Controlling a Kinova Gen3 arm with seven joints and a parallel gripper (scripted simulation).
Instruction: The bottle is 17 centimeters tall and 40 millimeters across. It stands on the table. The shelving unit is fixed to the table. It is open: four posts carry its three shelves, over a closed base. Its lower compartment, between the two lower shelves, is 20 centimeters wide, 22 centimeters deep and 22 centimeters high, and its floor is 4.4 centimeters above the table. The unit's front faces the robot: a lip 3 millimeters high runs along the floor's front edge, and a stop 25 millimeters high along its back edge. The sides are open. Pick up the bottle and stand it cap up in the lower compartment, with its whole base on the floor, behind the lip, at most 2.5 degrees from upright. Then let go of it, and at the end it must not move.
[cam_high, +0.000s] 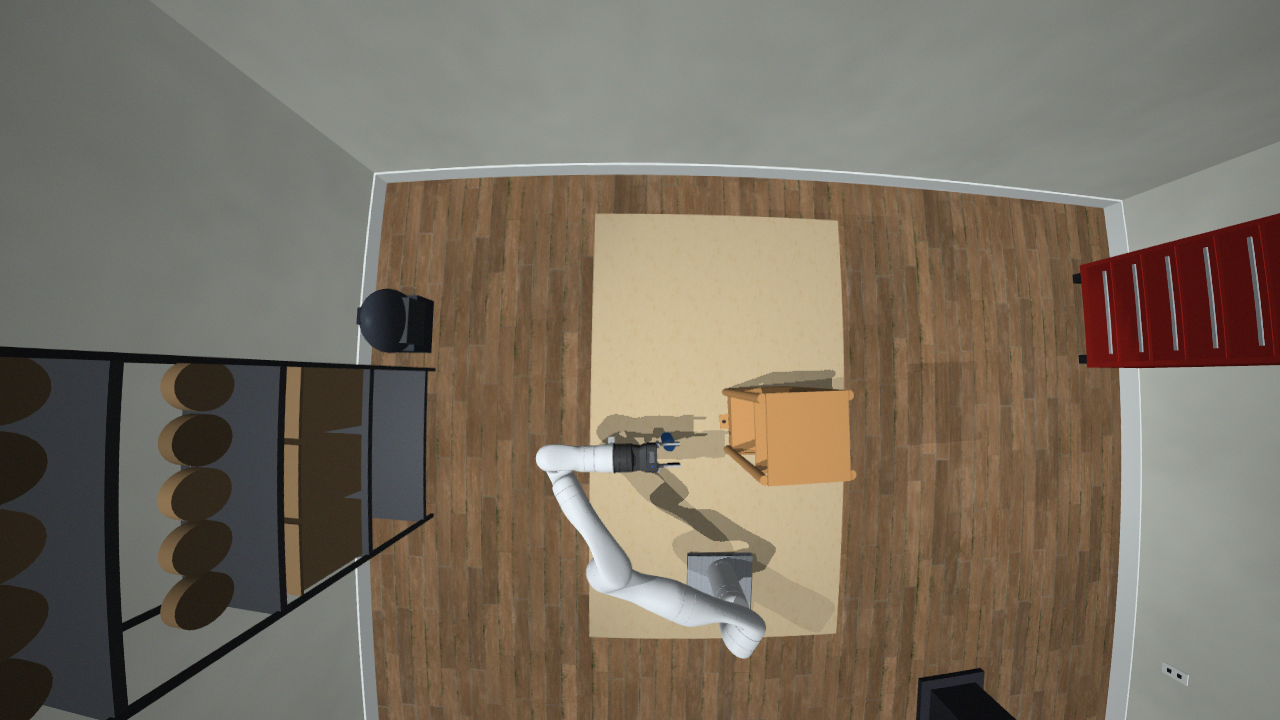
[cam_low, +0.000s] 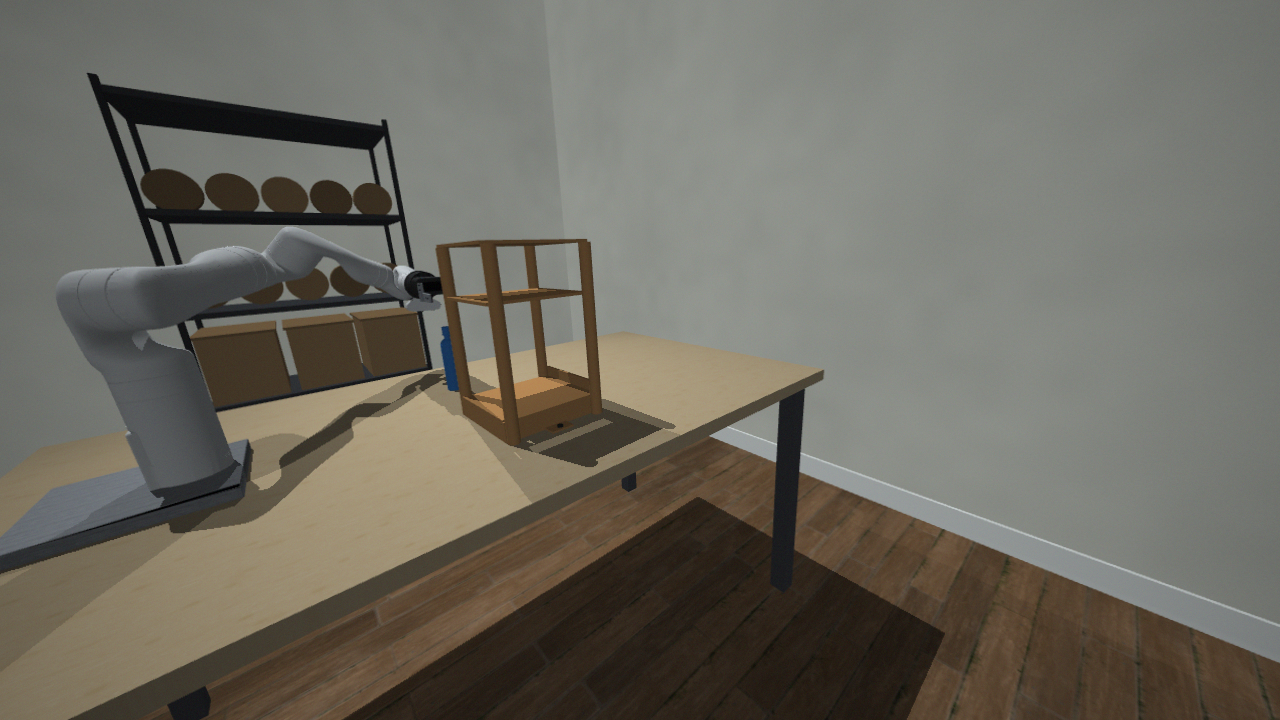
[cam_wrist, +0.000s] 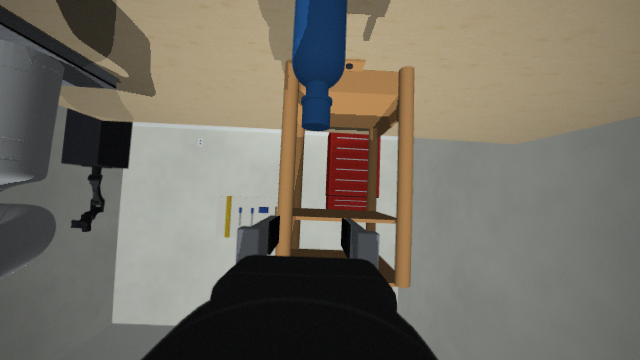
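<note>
Right now the bottle is 14 cm below my hand. Round my hand: wooden shelving unit (5 cm ahead, 33 cm to the right, 7 cm below).
</note>
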